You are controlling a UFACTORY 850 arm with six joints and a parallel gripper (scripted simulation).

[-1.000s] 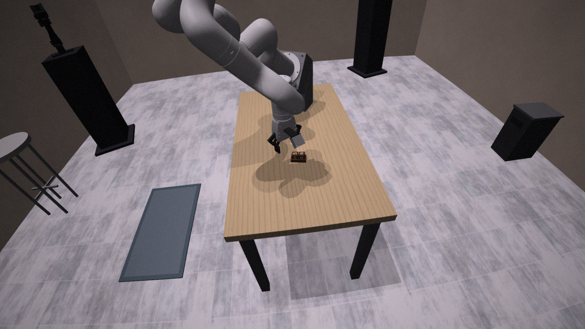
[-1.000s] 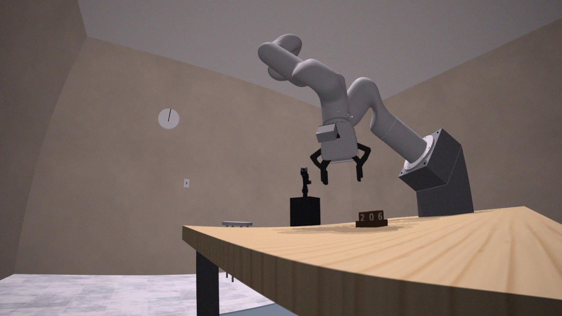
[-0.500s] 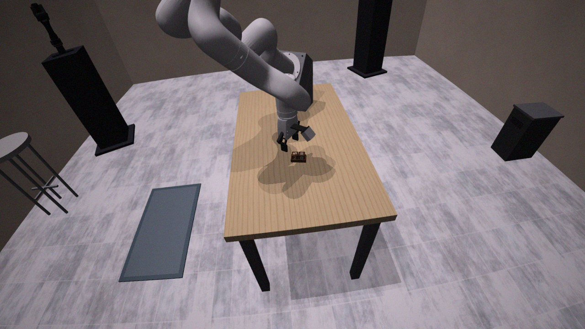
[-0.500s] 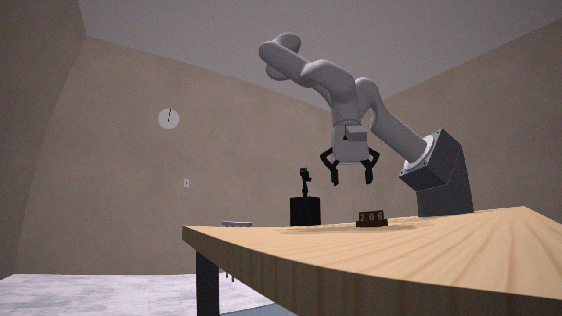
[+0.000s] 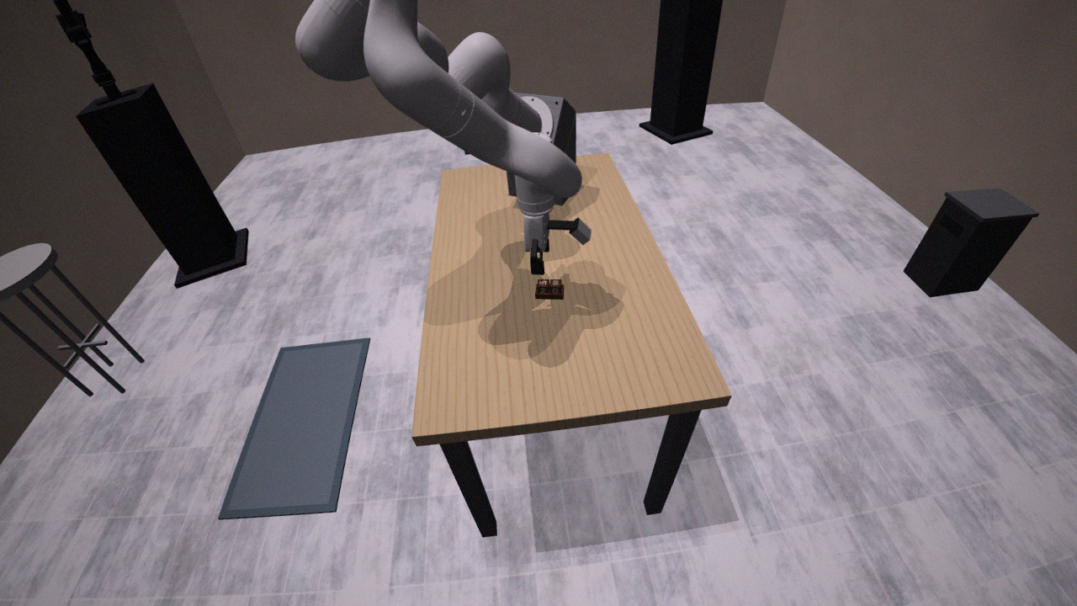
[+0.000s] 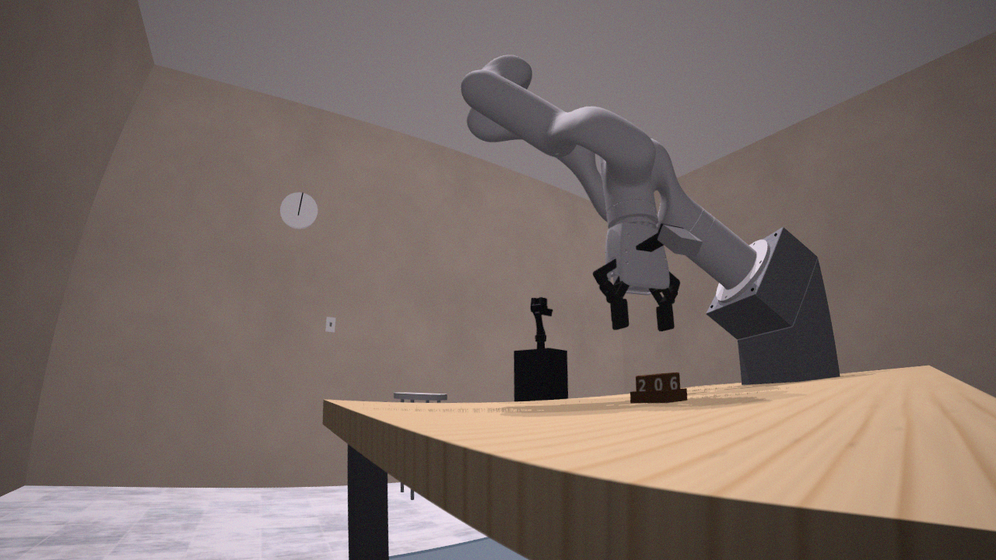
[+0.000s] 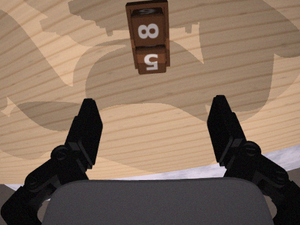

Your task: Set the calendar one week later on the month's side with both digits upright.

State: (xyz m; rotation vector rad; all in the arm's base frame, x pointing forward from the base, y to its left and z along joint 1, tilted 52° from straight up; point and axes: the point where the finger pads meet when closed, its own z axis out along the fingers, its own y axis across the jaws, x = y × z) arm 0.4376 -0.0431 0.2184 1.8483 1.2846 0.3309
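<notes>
The dark brown tray is 110 mm below my hand, 20 mm to the left of it and 10 mm ahead of it.
</notes>
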